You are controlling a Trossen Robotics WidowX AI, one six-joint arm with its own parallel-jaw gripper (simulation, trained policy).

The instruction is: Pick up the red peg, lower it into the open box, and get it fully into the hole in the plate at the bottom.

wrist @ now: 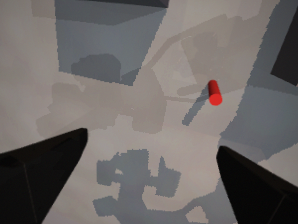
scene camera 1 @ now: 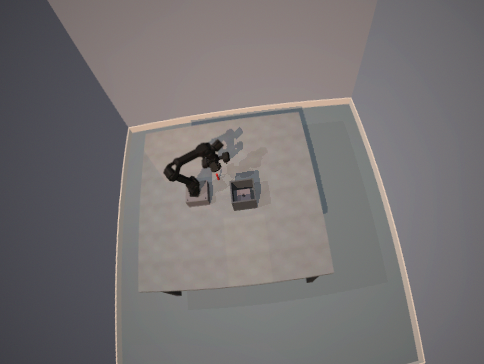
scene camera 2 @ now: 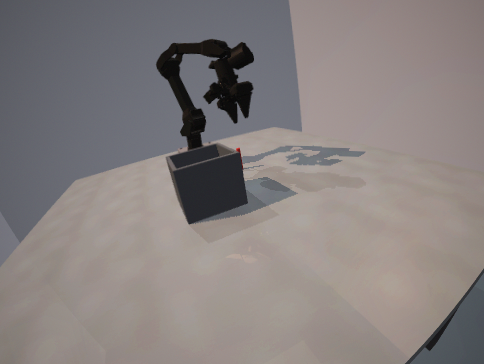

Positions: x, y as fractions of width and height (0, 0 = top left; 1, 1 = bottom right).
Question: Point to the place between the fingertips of my gripper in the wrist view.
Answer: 0.52, 0.64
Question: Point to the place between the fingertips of my gripper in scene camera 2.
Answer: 0.50, 0.33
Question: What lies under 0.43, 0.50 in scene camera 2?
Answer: A dark grey box.
